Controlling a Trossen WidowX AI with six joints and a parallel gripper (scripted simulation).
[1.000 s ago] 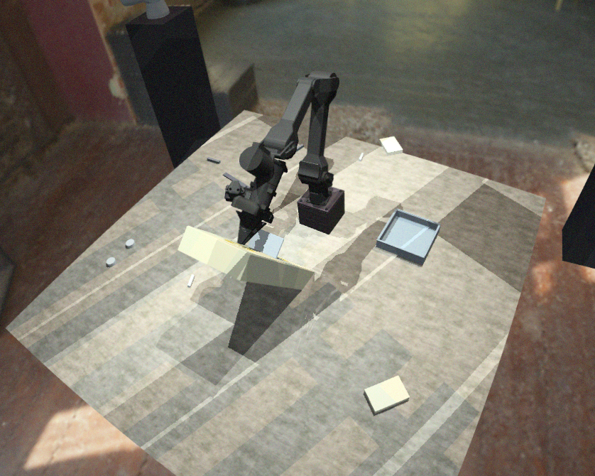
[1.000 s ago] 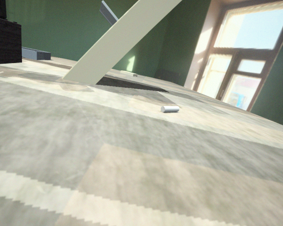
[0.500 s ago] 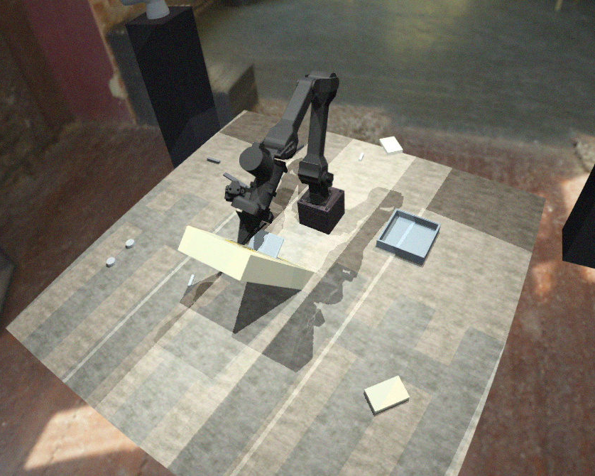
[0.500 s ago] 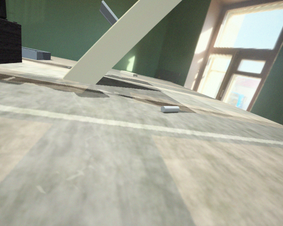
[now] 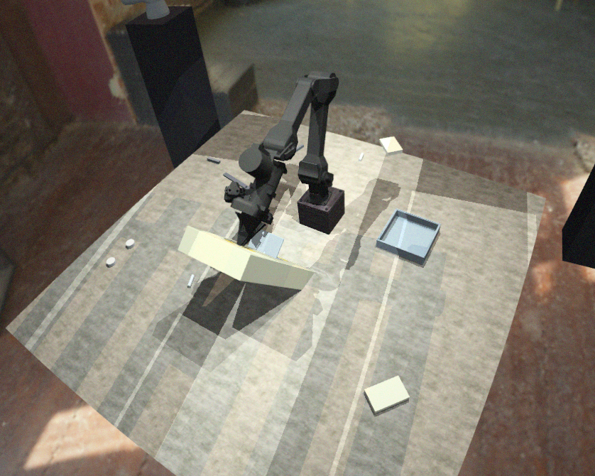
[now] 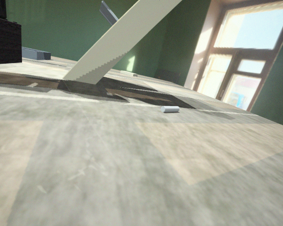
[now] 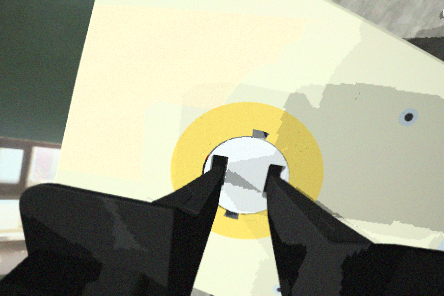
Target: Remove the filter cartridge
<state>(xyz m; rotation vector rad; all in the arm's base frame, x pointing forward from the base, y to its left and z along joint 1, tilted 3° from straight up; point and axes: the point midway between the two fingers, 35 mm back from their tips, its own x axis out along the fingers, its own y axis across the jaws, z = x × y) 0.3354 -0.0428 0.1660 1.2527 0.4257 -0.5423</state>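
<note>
The round white filter cartridge lies 1 cm ahead of my gripper tip and 1 cm below it. Also, from my gripper tip: cream service panel 3 cm behind, 8 cm below; tray 37 cm behind, 34 cm to the left, 24 cm below.
</note>
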